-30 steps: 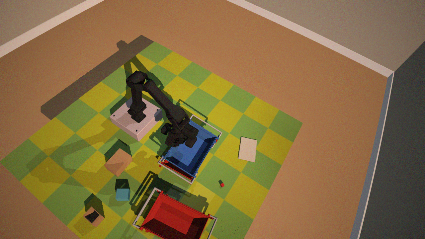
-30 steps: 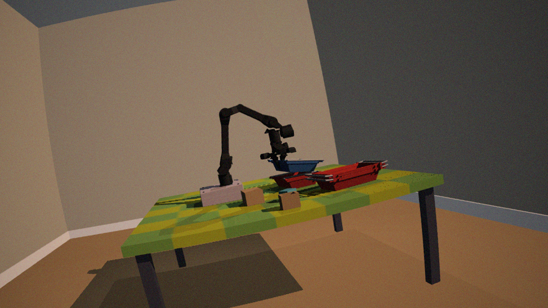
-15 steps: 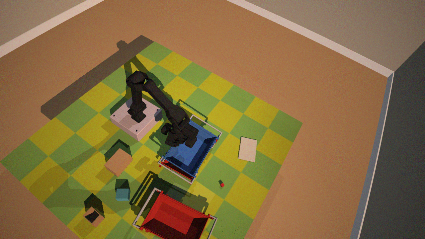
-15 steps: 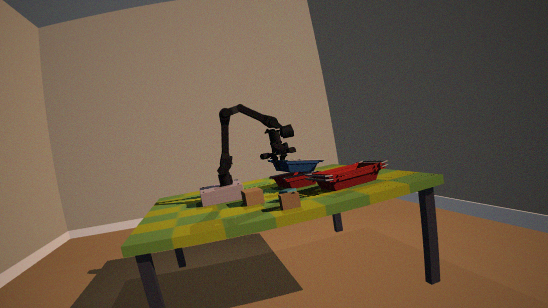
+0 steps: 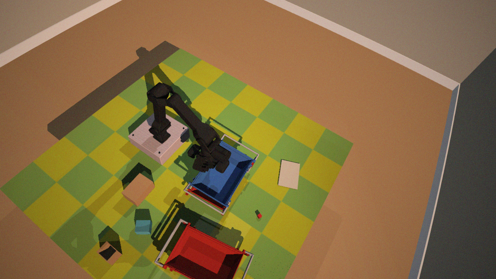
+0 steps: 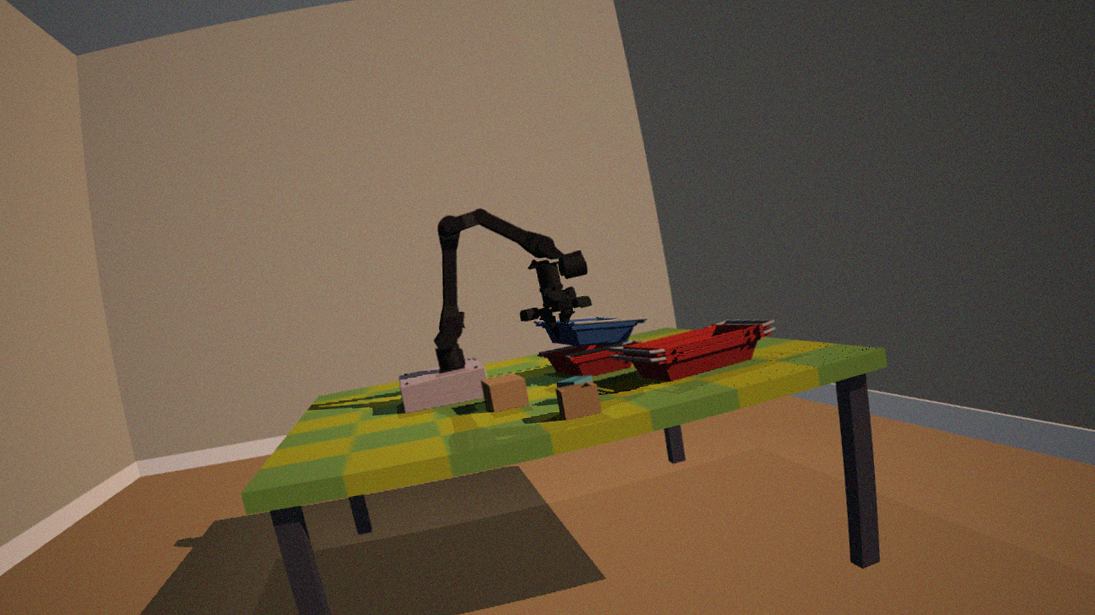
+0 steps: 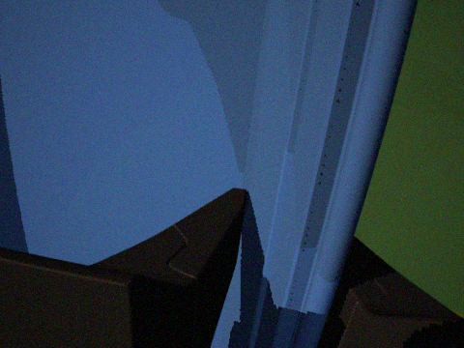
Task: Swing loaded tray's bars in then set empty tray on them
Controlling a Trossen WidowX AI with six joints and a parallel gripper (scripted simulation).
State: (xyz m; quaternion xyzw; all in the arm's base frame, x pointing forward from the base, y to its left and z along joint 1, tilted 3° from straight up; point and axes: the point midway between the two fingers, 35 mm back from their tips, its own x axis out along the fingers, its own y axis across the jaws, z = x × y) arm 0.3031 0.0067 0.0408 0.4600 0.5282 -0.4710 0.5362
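My gripper tip is 80 mm short of the blue tray, 20 mm below it and 10 mm to the right of it. Also, from my gripper tip: teal cube 380 mm to the right, 70 mm below, 60 mm behind; flat plate 320 mm ahead, 260 mm to the left, 90 mm below; small red block 320 mm ahead, 90 mm below, 20 mm to the right.
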